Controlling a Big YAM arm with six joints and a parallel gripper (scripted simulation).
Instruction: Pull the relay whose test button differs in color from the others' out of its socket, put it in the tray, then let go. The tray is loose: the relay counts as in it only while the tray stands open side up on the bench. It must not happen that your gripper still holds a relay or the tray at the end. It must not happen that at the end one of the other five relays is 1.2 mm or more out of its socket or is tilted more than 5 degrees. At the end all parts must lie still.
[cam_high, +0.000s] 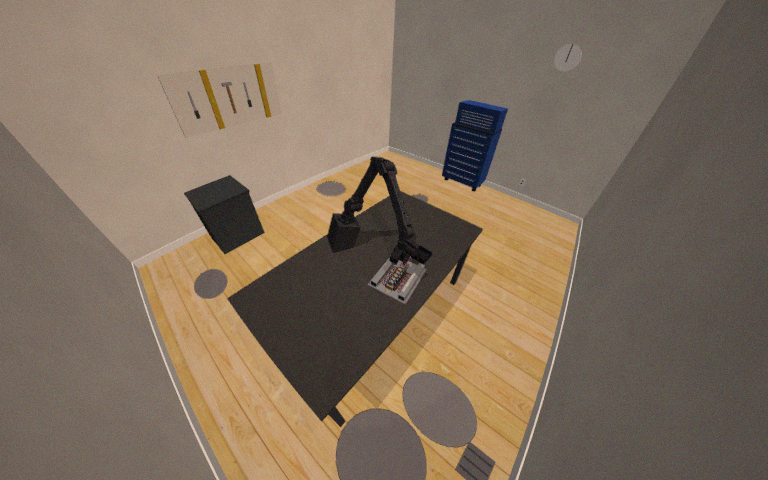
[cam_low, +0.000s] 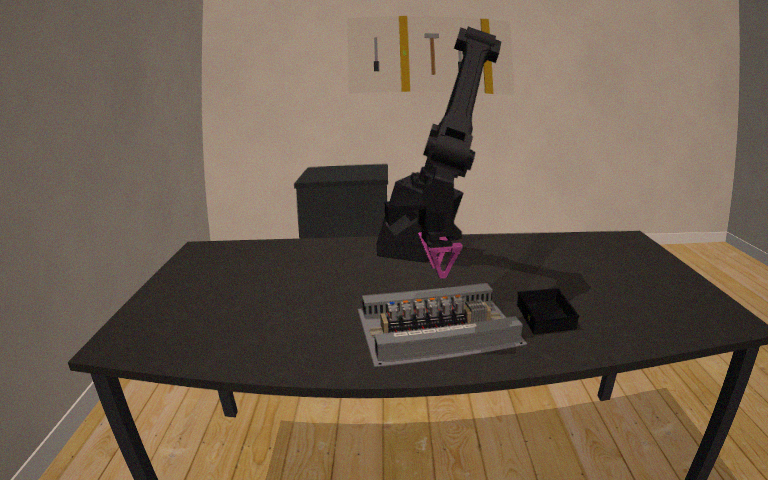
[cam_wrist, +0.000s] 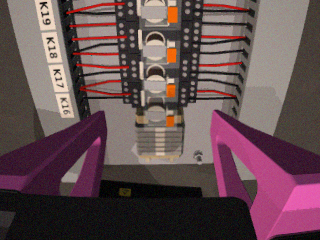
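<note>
Right now the relay is 100 mm to the right of my hand, 90 mm below it and 10 mm ahead of it. Also, from my hand: black tray (260 mm to the left, 120 mm below, 10 mm behind).
</note>
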